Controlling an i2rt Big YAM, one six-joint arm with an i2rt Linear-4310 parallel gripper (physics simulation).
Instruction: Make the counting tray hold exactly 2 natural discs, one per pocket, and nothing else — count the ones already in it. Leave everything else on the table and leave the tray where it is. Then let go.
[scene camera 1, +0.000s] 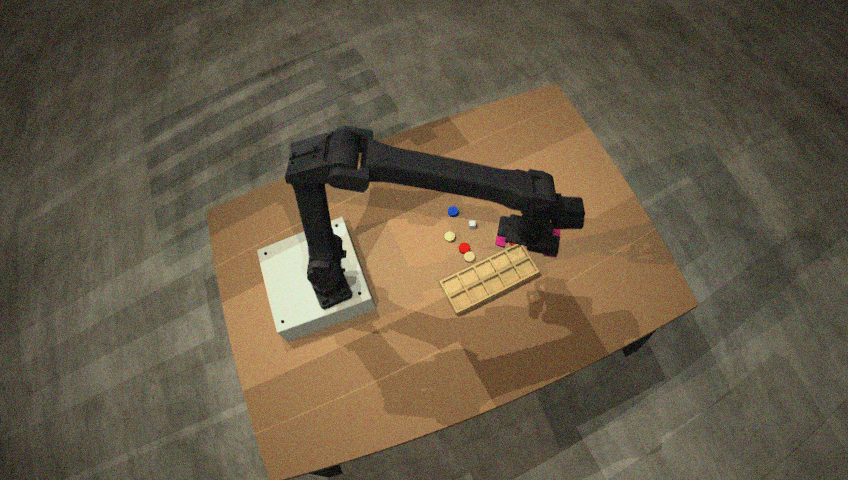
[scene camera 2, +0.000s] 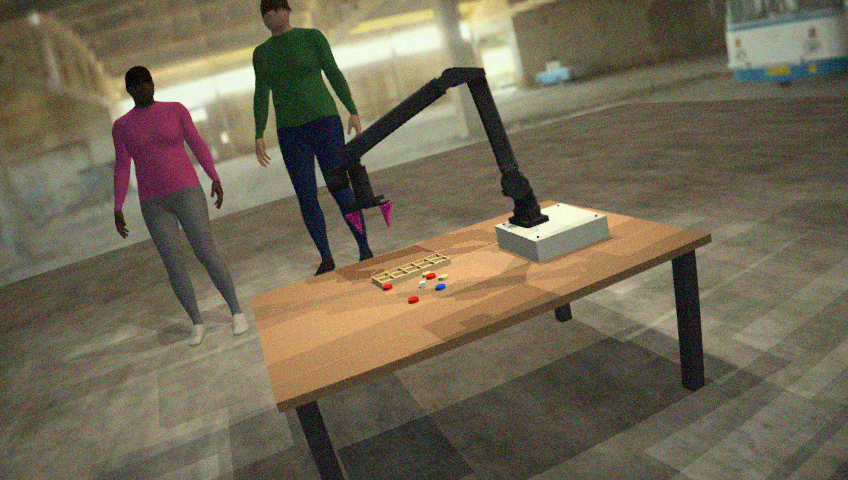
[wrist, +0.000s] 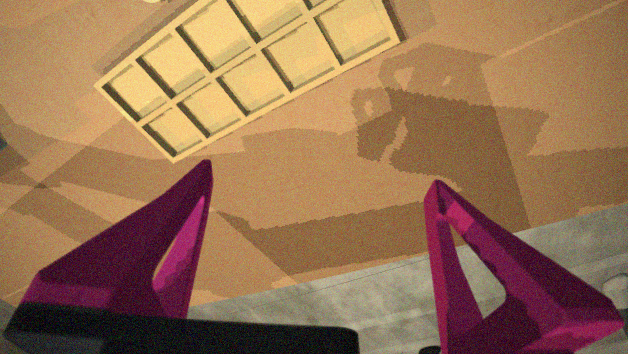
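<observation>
The tan counting tray (scene camera 1: 498, 292) (scene camera 2: 407, 274) (wrist: 100, 86) has two rows of pockets; no disc shows in its visible pockets. One natural disc (scene camera 1: 469, 256) (scene camera 2: 426, 274) lies on the table beside the tray's long side, close to a red disc (scene camera 1: 464, 248) (scene camera 2: 430, 275). Another natural disc (scene camera 1: 449, 236) (scene camera 2: 442, 277) lies farther from the tray. The black gripper with magenta fingers (scene camera 1: 528, 242) (scene camera 2: 374, 229) (wrist: 322, 171) is open and empty, high above the table. In the wrist view the tray lies beyond the fingertips, and a pale disc's edge (wrist: 151, 1) shows at the top.
A blue disc (scene camera 1: 453, 211) (scene camera 2: 440, 286) and a white cube (scene camera 1: 472, 224) (scene camera 2: 422, 284) lie near the natural discs. A red disc (scene camera 2: 387, 286) lies by the tray's end, another red disc (scene camera 2: 413, 299) farther out. The arm stands on a white base (scene camera 1: 291, 291) (scene camera 2: 565, 234).
</observation>
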